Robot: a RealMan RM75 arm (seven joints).
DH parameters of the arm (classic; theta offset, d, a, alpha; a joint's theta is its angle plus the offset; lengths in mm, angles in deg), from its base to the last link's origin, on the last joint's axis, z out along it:
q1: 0 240.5 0 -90
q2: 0 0 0 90
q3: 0 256 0 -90
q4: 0 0 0 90
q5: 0 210 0 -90
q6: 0 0 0 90
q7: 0 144 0 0
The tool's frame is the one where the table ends.
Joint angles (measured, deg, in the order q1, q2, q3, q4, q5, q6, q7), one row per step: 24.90, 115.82, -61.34, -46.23, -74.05, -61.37, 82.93; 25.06, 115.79, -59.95, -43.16, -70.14, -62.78, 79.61; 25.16, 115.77, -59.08, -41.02, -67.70, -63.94, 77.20; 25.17, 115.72, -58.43, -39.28, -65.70, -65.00, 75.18; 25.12, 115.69, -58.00, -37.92, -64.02, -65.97, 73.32; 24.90, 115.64, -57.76, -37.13, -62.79, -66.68, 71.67; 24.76, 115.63, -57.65, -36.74, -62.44, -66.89, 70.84; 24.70, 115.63, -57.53, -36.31, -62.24, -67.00, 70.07; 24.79, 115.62, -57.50, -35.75, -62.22, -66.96, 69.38
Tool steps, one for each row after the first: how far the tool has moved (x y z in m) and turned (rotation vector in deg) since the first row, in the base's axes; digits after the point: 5 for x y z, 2 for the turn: 0.00584, -0.00165, 0.00282, 2.00, 2.71, -0.05; 0.00987, -0.00342, 0.00401, 3.34, 4.24, 0.07; 0.01341, -0.00536, 0.00514, 4.51, 5.41, 0.21; 0.01607, -0.00736, 0.00597, 5.58, 6.20, 0.50; 0.01851, -0.00940, 0.00720, 6.61, 6.42, 0.84; 0.02034, -0.01054, 0.00718, 7.03, 6.26, 0.87; 0.02206, -0.01134, 0.00672, 7.35, 6.03, 0.83; 0.02351, -0.01158, 0.00523, 7.42, 5.67, 0.73
